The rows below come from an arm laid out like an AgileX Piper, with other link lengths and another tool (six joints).
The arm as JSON. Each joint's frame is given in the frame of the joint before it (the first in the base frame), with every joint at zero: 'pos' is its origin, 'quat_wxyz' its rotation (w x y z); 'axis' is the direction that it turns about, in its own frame. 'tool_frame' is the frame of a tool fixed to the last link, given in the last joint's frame.
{
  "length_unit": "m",
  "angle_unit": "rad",
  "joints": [
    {
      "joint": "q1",
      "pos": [
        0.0,
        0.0,
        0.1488
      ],
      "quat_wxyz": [
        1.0,
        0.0,
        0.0,
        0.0
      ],
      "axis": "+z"
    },
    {
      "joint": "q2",
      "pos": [
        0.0,
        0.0,
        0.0
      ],
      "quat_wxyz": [
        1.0,
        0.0,
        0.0,
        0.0
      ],
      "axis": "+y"
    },
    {
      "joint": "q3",
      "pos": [
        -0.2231,
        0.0,
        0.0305
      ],
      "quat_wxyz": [
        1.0,
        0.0,
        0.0,
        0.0
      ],
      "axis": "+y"
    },
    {
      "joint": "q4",
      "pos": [
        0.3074,
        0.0,
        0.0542
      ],
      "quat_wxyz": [
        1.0,
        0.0,
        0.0,
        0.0
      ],
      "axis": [
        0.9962,
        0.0,
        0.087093
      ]
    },
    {
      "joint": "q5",
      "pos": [
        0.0,
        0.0,
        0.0
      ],
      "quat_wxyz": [
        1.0,
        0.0,
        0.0,
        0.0
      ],
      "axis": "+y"
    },
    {
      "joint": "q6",
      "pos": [
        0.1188,
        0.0,
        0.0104
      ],
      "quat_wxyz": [
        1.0,
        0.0,
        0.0,
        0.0
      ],
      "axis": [
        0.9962,
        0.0,
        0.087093
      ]
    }
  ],
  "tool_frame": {
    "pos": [
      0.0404,
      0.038,
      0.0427
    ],
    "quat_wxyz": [
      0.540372,
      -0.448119,
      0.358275,
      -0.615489
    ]
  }
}
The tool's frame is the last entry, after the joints.
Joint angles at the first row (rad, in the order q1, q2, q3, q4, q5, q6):
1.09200, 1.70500, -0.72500, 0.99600, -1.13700, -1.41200
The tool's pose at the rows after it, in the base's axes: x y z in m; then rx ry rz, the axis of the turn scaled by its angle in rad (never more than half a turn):
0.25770 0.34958 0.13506 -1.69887 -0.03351 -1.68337
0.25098 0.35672 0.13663 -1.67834 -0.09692 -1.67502
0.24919 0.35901 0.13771 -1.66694 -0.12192 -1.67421
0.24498 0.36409 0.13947 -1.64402 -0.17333 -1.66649
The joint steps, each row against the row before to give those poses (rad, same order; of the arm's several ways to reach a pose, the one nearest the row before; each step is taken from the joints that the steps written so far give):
0.04000, -0.00002, 0.00000, -0.03799, 0.00101, -0.02702
0.00898, 0.00002, 0.00000, -0.04403, 0.00300, -0.00497
0.00003, -0.00002, 0.00002, -0.02197, -0.00001, -0.00002
-0.00002, 0.00005, -0.00003, -0.04703, 0.00400, 0.00303

